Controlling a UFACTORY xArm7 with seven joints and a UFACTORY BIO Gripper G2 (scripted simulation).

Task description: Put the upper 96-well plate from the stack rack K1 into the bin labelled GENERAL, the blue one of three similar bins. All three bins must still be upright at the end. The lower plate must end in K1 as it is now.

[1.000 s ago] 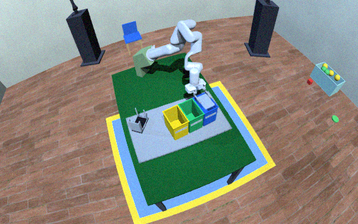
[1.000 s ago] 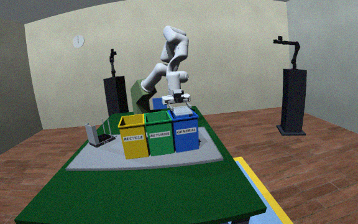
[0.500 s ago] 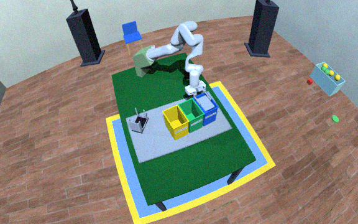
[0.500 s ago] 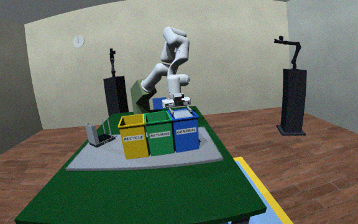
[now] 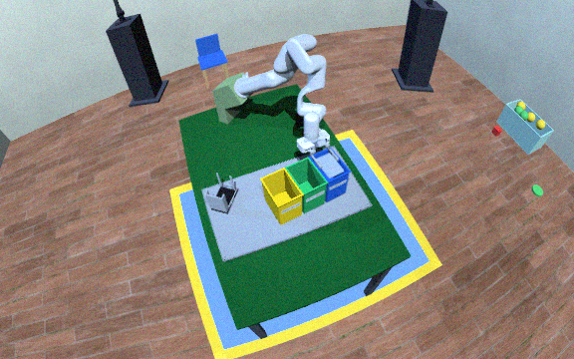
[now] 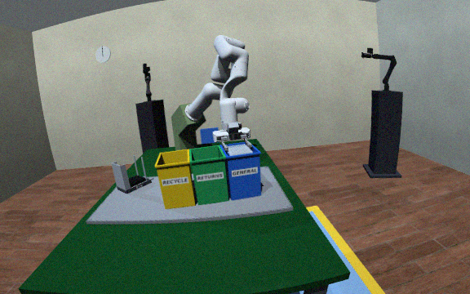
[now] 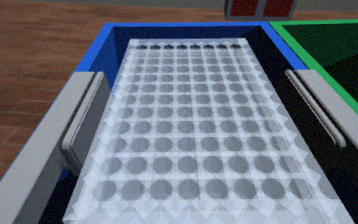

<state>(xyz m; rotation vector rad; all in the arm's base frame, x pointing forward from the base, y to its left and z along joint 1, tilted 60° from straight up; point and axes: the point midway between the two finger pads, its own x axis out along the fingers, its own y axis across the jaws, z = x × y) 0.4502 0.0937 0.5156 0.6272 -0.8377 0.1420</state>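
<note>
The clear 96-well plate lies 20 mm ahead of my hand, 10 mm to the left of it and 10 mm below it. From my hand the other things lie so: green returns bin 80 mm ahead, 110 mm to the right, 90 mm below; then blue general bin 20 mm ahead, 10 mm to the left, 90 mm below; then yellow recycle bin 140 mm ahead, 220 mm to the right, 90 mm below.
</note>
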